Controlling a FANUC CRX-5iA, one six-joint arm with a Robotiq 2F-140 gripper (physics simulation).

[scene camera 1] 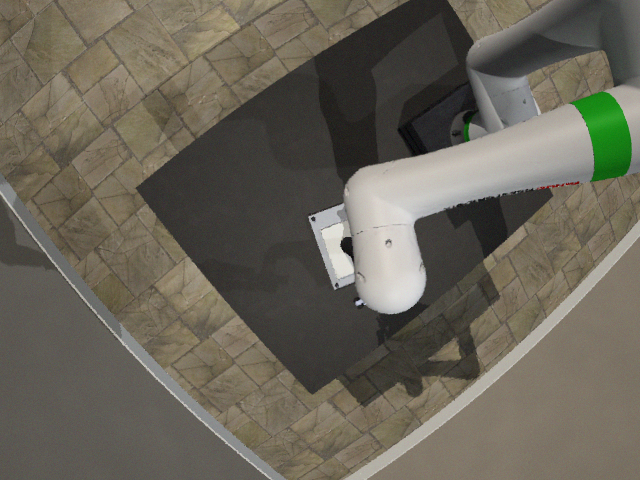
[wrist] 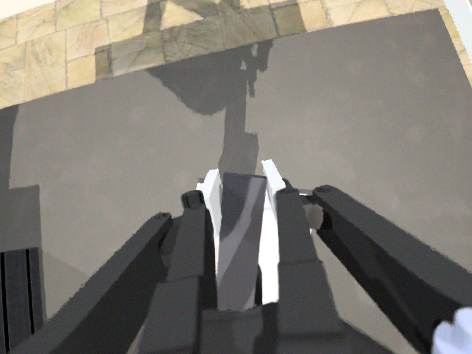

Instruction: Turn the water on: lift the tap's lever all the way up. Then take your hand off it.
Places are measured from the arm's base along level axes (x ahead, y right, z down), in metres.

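Where they show: gripper, fingertip midpoint: (wrist: pixel 242 180); arm's base, link origin: (scene camera 1: pixel 469 135).
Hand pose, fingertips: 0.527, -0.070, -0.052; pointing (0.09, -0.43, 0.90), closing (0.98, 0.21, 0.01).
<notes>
Each offset is from my fingertips to the top centre of the thing, as dx, dy, dz. "pt": to the spot under its first point. Level surfaces: height alone.
The tap's white plate with a grey rim {pt -0.067, +0.198, +0.152} (scene camera 1: pixel 328 217) lies on the dark mat. A black part of the tap {pt -0.037, +0.121, +0.075} (scene camera 1: pixel 346 246) shows over it, beside the arm, which covers the rest. In the wrist view the long dark grey lever {-0.023, +0.053, -0.036} (wrist: pixel 242 225) runs between the finger pads. My gripper (wrist: pixel 242 180) is shut on it, with a white pad at each side near its far end. White surface shows beside the lever. In the scene view the arm hides the fingers and the lever, so how high the lever stands cannot be told there.
The dark mat {dz +0.160} (scene camera 1: pixel 232 206) lies on a stone-tiled floor (scene camera 1: pixel 149 124). The white arm (scene camera 1: pixel 387 258) reaches over the tap from the right. A dark base block (scene camera 1: pixel 436 124) stands at the upper right. A dark grooved block (wrist: pixel 20 290) shows at the wrist view's lower left.
</notes>
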